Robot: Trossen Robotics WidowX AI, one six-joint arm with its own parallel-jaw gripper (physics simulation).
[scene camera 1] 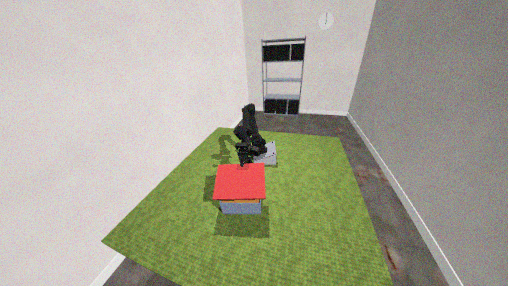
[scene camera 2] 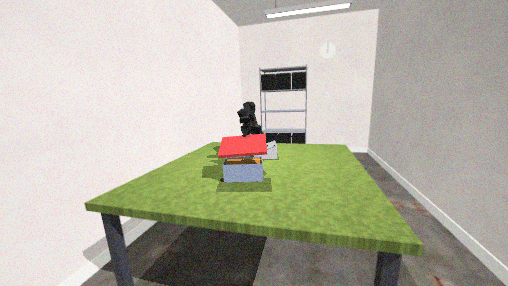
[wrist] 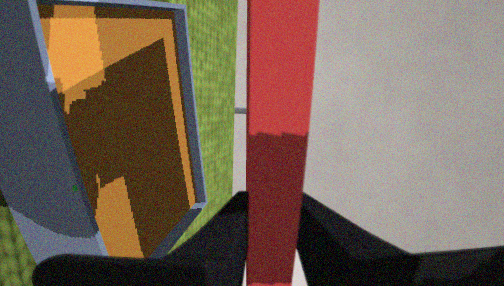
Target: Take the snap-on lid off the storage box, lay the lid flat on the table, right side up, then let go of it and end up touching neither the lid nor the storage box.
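Note:
The red lid point(scene camera 1: 241, 181) point(scene camera 2: 243, 146) point(wrist: 280, 75) is held above the storage box, right side up and tilted, with its edge at the gripper higher than its far edge. The blue-grey storage box point(scene camera 1: 241, 207) point(scene camera 2: 243, 172) point(wrist: 30, 125) stands open under it on the green table point(scene camera 1: 310, 210) point(scene camera 2: 310, 190) point(wrist: 215, 100). Its orange inside shows, and a gap shows between box and lid in the second scene view. My gripper point(scene camera 1: 243, 164) point(scene camera 2: 245, 135) point(wrist: 269, 201) is shut on the lid's edge on the arm's side. The fingertips are partly hidden in the scene views.
The arm's light grey base plate point(scene camera 1: 271, 156) point(scene camera 2: 272, 151) is on the table behind the box, a little to the right. A shelf unit point(scene camera 1: 283, 39) point(scene camera 2: 283, 68) stands by the back wall, beyond the table. A wall runs along the left.

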